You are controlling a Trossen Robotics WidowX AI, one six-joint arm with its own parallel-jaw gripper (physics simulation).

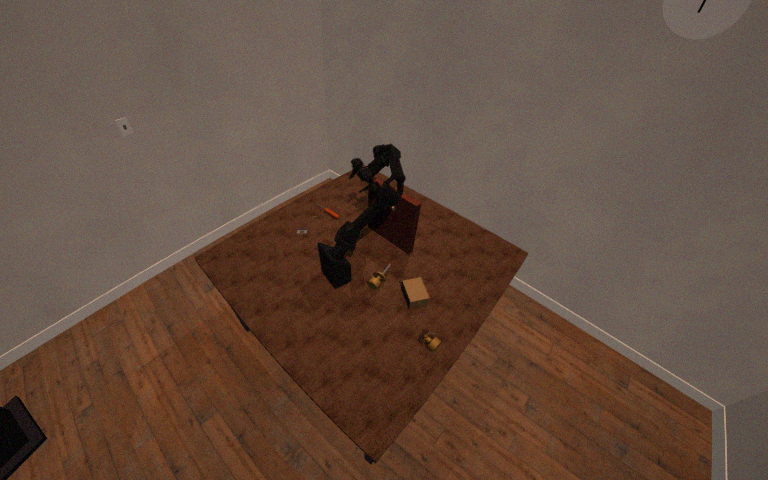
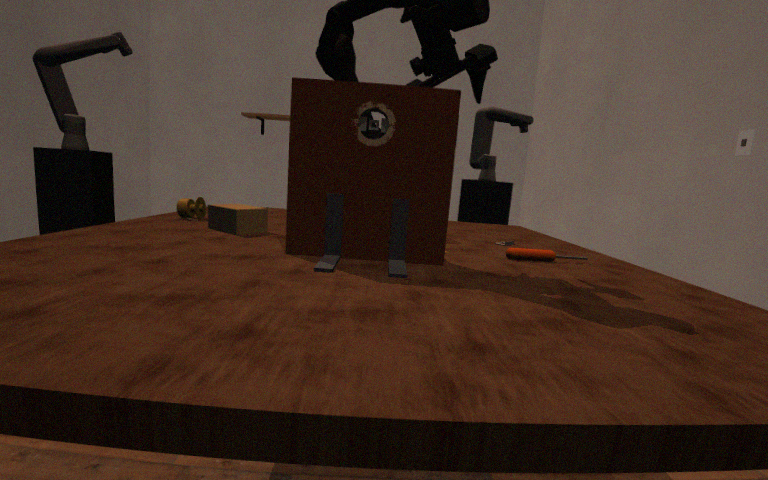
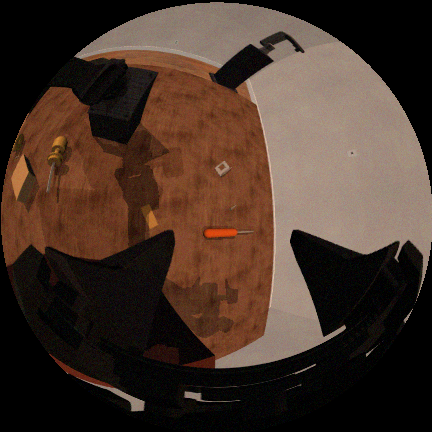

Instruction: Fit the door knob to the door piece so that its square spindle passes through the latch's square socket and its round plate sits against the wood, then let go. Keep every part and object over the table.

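Frame: origin at the arm's base, x back, y right, z up, level; centimetres.
Where they show: gripper, fingertip midpoint: [image 1: 354, 185] [image 2: 461, 113] [image 3: 235, 236]; arm's base at its link origin: [image 1: 335, 255] [image 3: 115, 84].
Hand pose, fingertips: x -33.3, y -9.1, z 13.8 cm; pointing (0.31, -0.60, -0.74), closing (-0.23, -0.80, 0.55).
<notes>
Each offset is from my fingertips to the top centre of the thing. "*": to the spot under its first point.
The door piece [image 1: 408, 226] [image 2: 368, 181] is a dark red upright panel with a round hole; the latch's square socket [image 2: 374, 123] shows inside it. The brass door knob with the long spindle @[* dy +27.1, dx +29.3, dz -24.4 cm] [image 1: 375, 279] [image 3: 59, 150] lies on its side on the table, near the arm's base, its spindle pointing toward the door piece's side. A second brass knob part @[dy +60.3, dx +45.6, dz -23.7 cm] [image 1: 431, 341] [image 2: 184, 208] lies farther off, near the table's edge. My gripper [image 1: 356, 182] [image 2: 447, 93] [image 3: 235, 236] is open and empty, raised beside the door piece's top, away from both brass parts.
A tan block @[dy +45.5, dx +25.9, dz -24.2 cm] [image 1: 416, 291] [image 2: 237, 219] [image 3: 22, 178] lies near the spindle knob. An orange screwdriver @[dy -22.2, dx -6.1, dz -27.6 cm] [image 1: 331, 213] [image 2: 530, 254] [image 3: 220, 233] and a small pale metal part @[dy -25.6, dx +14.8, dz -29.2 cm] [image 1: 302, 231] [image 3: 222, 168] lie on the other side. Metal brackets [image 2: 334, 223] support the door piece.
</notes>
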